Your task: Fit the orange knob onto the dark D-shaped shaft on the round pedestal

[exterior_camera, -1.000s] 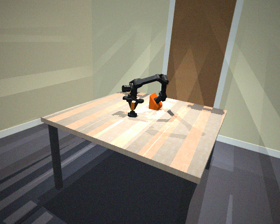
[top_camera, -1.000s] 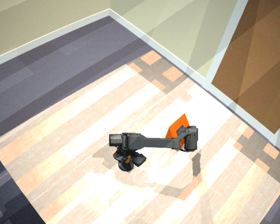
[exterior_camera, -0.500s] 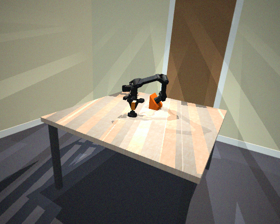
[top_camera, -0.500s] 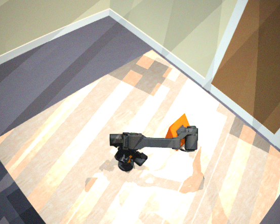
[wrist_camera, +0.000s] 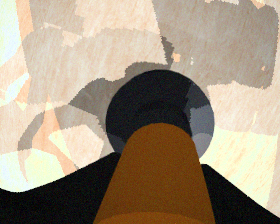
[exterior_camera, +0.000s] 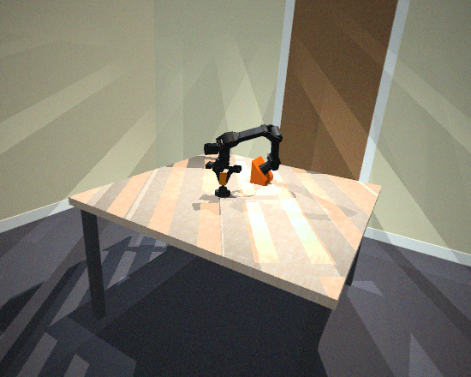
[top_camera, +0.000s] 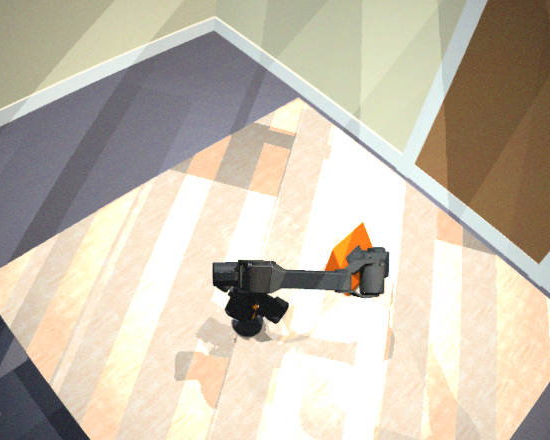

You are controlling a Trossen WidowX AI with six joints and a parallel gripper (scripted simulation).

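Right now my gripper tip is 20 mm below the orange knob. Round my gripper tip: dark round pedestal (40 mm below).
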